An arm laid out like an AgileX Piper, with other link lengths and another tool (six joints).
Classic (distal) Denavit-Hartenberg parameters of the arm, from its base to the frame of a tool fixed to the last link. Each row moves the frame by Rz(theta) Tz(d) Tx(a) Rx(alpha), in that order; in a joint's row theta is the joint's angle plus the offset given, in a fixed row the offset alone. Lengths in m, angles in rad.
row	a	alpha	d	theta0
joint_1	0	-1.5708	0.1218	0
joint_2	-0.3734	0	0	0.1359
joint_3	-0.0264	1.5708	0	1.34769
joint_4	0	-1.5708	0.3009	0
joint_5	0	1.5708	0	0
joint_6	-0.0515	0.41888	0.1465	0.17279
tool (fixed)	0	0	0.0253	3.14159
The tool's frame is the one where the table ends.
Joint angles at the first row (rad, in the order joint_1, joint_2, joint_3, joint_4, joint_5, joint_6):
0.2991, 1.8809, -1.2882, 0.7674, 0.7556, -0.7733
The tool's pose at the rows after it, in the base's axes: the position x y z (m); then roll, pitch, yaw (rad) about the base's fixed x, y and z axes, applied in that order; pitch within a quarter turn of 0, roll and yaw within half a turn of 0:
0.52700, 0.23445, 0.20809, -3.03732, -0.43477, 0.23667
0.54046, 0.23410, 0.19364, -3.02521, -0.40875, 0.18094
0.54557, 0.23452, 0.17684, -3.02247, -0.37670, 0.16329
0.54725, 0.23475, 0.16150, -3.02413, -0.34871, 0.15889
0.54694, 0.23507, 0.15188, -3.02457, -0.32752, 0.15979
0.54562, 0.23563, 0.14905, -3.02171, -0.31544, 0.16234
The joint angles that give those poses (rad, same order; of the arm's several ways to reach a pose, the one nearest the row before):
0.2991, 1.9434, -1.3471, 0.7675, 0.7552, -0.7208
0.2991, 1.9875, -1.3761, 0.7675, 0.7362, -0.6709
0.2991, 2.0222, -1.3864, 0.7674, 0.7338, -0.6518
0.2991, 2.0490, -1.3881, 0.7674, 0.7338, -0.6456
0.2991, 2.0645, -1.3881, 0.7665, 0.7392, -0.6420
0.2991, 2.0683, -1.3881, 0.7665, 0.7484, -0.6397

